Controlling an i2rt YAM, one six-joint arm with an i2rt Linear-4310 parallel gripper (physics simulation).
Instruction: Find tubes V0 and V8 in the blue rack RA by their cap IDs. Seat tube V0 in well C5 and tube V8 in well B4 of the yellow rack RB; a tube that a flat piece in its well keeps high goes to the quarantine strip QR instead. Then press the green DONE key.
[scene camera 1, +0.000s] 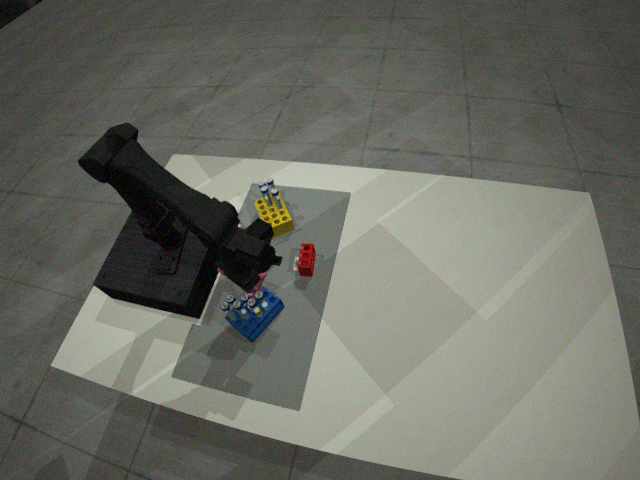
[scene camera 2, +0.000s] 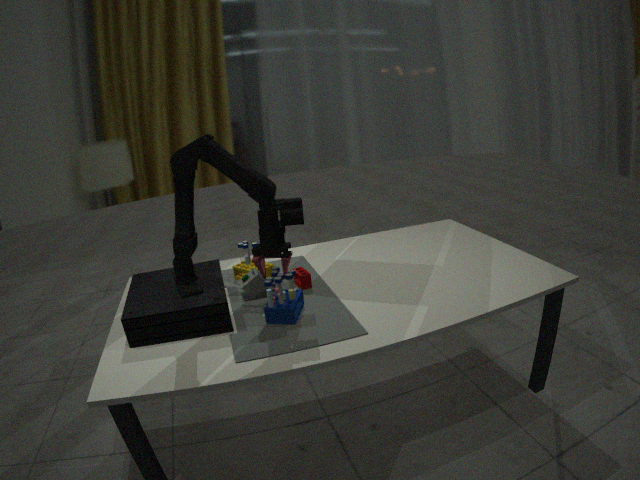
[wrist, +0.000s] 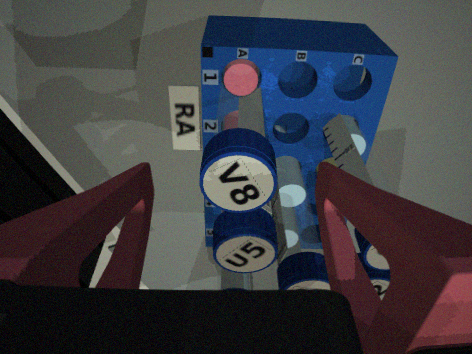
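Seen in the pictures: gripper, between the fingertips: (scene camera 1: 248, 285) (wrist: 234, 177); arm's base, origin of its link: (scene camera 1: 173, 243) (scene camera 2: 187, 283).
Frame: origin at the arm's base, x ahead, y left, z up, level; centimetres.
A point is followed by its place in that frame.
The blue rack RA (scene camera 1: 268, 321) @[x 28.9, y -19.2, z -8.9 cm] (scene camera 2: 281, 316) @[x 22.0, y -22.7, z -7.6 cm] (wrist: 290, 37) @[x 28.7, y -11.8, z -6.8 cm] holds several blue-capped tubes. In the wrist view tube V8 (wrist: 239, 182) @[x 26.2, y -11.3, z 2.4 cm] stands upright in column A; its cap hides its well. V0's cap ID is not readable; one cap (wrist: 378, 256) @[x 28.3, y -16.6, z 2.4 cm] is partly behind the right finger. My gripper (scene camera 2: 273, 275) @[x 24.9, y -13.0, z -0.4 cm] (wrist: 234, 177) @[x 24.9, y -13.0, z -0.4 cm] is open and points down over the blue rack, with V8's cap between the fingertips in the wrist view. The yellow rack RB (scene camera 1: 283, 227) @[x 30.0, y 9.8, z -7.1 cm] (scene camera 2: 240, 271) @[x 22.4, y 20.1, z -8.2 cm] has several tubes at its far end. The red strip (scene camera 1: 306, 259) @[x 38.3, y -2.6, z -5.1 cm] (scene camera 2: 302, 279) @[x 36.6, y -5.0, z -6.4 cm] shows no tubes. The green key (scene camera 2: 245, 277) @[x 19.4, y 0.8, z -3.2 cm] sits on a grey box.
Tube U5 (wrist: 245, 250) @[x 24.8, y -13.8, z 2.4 cm] stands close beside V8. Another blue cap (wrist: 304, 270) @[x 25.7, y -16.3, z 2.0 cm] is near the right finger. A pink-topped piece (wrist: 241, 78) @[x 26.6, y -10.9, z -3.0 cm] is at A1, and several capless light ends show in columns B and C. The black arm base (scene camera 1: 155, 279) @[x -2.4, y -11.4, z -0.6 cm] (scene camera 2: 175, 304) @[x -5.9, y -12.4, z -0.7 cm] stands left of the grey mat (scene camera 1: 289, 382) @[x 35.7, y -34.4, z -10.1 cm].
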